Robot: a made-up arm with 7 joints. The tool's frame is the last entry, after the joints.
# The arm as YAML. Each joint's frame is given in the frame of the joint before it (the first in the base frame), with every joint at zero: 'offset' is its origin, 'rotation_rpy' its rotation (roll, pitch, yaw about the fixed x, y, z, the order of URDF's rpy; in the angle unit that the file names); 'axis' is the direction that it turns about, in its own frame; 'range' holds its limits. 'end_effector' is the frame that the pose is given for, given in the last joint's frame.
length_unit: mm
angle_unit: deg
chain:
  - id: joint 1
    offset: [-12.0, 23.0, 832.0]
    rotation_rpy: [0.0, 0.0, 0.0]
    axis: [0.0, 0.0, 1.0]
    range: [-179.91, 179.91]
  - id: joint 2
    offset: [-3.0, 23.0, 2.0]
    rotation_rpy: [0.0, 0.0, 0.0]
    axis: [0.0, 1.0, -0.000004]
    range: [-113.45, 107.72]
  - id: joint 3
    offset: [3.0, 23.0, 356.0]
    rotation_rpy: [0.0, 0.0, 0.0]
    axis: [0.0, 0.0, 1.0]
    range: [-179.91, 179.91]
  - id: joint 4
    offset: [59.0, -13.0, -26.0]
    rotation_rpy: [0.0, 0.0, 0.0]
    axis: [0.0, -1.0, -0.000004]
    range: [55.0, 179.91]
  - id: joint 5
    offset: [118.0, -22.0, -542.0]
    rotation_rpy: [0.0, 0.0, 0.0]
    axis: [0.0, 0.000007, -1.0]
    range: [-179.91, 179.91]
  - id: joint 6
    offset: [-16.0, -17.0, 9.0]
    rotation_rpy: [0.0, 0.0, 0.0]
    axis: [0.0, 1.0, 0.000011]
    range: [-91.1, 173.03]
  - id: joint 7
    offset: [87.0, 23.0, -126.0]
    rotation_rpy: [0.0, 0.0, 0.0]
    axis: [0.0, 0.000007, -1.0]
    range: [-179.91, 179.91]
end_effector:
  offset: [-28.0, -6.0, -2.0]
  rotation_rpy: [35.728, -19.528, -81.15]
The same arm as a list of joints. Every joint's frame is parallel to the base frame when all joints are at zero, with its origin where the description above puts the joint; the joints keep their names.
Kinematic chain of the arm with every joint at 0, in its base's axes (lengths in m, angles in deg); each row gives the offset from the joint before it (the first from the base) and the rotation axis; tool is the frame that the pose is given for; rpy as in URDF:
joint 1: xyz -0.0120 0.0230 0.8320 axis +z
joint 2: xyz -0.0030 0.0230 0.0020 axis +y
joint 3: xyz 0.0030 0.0230 0.3560 axis +z
joint 4: xyz 0.0590 -0.0130 -0.0260 axis -y
joint 5: xyz 0.1180 -0.0220 -0.5420 axis -z
joint 6: xyz -0.0160 -0.0170 0.0090 axis +y
joint 7: xyz 0.0870 0.0230 -0.1260 axis -z
tool: xyz -0.0280 -0.0060 -0.0020 rpy 35.73 -19.53 -81.15
Joint limits (deg, base to tool): -179.91..179.91 -113.45..107.72 -179.91..179.91 55.00..179.91 -179.91..179.91 -91.10..173.03 -179.91..179.91

